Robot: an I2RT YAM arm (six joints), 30 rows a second.
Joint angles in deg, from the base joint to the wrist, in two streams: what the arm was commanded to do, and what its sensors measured. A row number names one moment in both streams.
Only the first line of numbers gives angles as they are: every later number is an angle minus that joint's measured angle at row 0.
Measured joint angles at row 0:
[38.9 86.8 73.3 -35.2 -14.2 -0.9]
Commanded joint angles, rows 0 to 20:
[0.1 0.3 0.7 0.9 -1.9 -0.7]
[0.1 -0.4 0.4 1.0 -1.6 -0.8]
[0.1 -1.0 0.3 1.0 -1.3 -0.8]
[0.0 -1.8 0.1 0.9 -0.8 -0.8]
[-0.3 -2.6 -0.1 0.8 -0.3 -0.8]
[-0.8 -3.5 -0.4 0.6 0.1 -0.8]
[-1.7 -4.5 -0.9 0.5 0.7 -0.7]
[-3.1 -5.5 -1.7 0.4 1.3 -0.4]
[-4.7 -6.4 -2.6 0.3 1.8 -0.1]
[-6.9 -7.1 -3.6 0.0 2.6 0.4]
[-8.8 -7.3 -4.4 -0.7 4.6 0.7]
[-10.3 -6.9 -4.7 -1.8 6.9 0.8]
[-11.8 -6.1 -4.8 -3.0 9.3 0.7]
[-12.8 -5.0 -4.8 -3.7 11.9 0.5]
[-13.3 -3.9 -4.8 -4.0 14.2 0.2]
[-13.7 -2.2 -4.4 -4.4 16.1 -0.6]
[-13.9 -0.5 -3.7 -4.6 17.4 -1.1]
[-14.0 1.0 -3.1 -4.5 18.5 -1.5]
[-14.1 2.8 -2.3 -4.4 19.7 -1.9]
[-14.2 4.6 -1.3 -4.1 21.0 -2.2]
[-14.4 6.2 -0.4 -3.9 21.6 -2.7]
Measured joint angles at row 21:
[-14.4 1.8 -3.1 -3.4 16.7 -0.9]
